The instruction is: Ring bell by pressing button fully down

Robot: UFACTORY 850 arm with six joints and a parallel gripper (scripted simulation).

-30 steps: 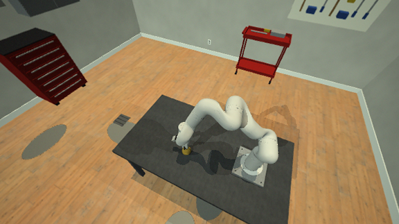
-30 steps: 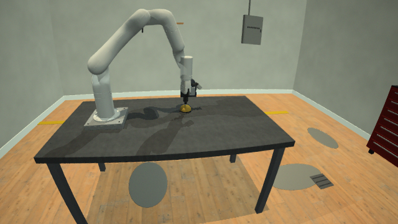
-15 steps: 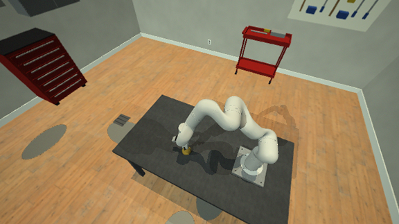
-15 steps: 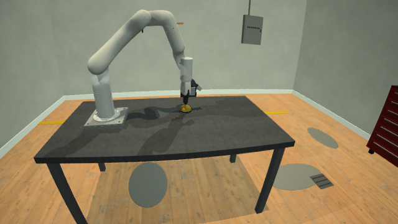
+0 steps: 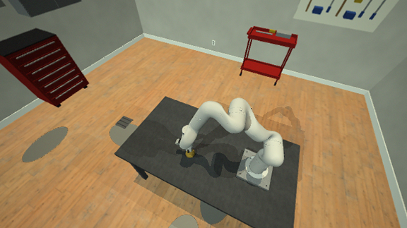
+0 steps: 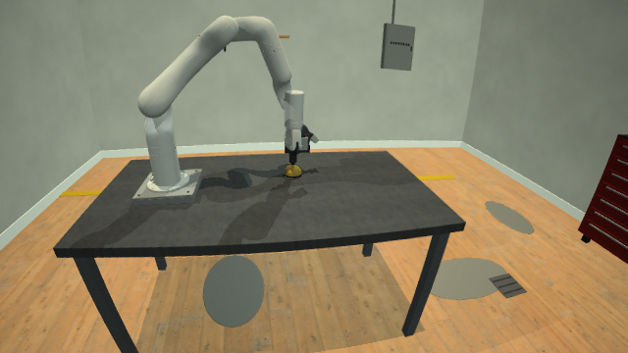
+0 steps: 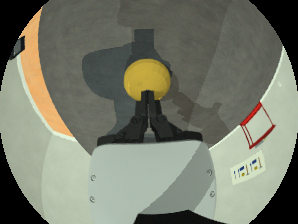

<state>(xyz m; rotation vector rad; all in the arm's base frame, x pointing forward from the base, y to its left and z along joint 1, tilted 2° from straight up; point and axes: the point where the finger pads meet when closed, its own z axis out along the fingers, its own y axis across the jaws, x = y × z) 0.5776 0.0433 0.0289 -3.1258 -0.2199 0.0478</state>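
Right now my hand is 4 cm above the bell.
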